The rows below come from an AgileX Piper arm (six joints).
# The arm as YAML. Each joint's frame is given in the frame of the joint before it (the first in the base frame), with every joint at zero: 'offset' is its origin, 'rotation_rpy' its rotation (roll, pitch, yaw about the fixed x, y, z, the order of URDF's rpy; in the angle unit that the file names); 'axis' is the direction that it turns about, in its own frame. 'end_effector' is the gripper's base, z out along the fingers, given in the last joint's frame.
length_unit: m
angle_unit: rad
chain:
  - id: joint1
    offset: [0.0, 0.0, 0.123]
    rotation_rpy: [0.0, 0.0, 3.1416]
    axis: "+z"
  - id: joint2
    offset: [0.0, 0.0, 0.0]
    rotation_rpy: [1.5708, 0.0, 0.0]
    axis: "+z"
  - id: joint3
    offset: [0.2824, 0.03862, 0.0]
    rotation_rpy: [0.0, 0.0, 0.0]
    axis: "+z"
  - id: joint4
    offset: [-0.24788, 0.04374, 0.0]
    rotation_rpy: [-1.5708, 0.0, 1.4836]
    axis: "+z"
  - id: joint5
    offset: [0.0, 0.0, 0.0]
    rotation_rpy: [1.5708, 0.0, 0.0]
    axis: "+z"
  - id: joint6
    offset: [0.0, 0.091, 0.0]
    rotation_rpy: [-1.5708, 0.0, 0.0]
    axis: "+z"
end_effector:
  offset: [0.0, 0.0, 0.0]
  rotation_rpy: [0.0, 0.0, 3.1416]
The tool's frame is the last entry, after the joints.
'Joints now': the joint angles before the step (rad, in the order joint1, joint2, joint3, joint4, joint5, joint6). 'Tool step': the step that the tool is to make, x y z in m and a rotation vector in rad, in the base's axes. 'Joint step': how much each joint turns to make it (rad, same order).
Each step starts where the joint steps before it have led.
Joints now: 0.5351 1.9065 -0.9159 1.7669 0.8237 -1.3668
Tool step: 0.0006 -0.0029 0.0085 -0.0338 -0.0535 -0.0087
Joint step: -0.0001 -0.0356 0.0001 -0.0268 -0.0495 -0.0032
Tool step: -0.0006 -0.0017 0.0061 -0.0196 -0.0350 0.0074
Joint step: -0.0001 -0.0236 -0.0012 -0.0298 -0.0217 0.0019
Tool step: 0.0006 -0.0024 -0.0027 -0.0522 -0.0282 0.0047
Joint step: 0.0003 -0.0034 0.0001 -0.0436 -0.0417 0.0012
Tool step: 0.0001 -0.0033 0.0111 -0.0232 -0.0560 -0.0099
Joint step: -0.0002 -0.0408 0.0001 -0.0271 -0.0423 0.0014
